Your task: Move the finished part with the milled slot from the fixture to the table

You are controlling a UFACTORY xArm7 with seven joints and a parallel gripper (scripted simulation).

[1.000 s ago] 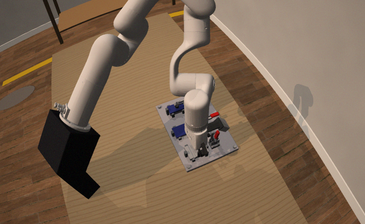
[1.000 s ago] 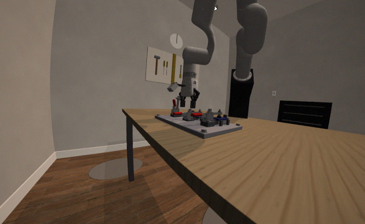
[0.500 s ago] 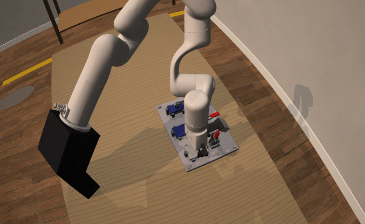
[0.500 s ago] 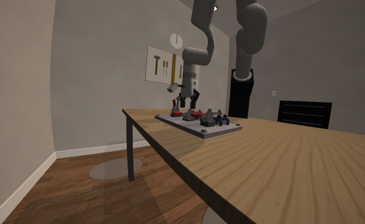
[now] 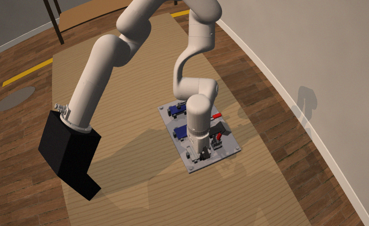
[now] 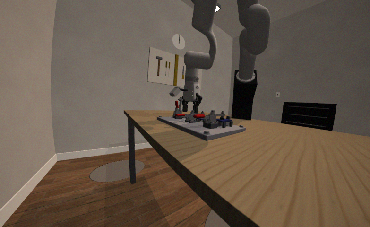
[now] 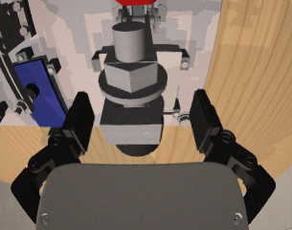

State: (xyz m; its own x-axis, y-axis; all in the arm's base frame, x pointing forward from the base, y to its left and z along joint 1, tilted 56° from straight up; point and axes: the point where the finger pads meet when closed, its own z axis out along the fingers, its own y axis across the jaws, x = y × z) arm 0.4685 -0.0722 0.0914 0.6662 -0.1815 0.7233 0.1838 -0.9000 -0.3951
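Now: hand 1 cm past the grey finished part and 2 cm above it. From my hand the other things lie so: grey fixture plate 2 cm ahead, 12 cm to the left, 5 cm below.
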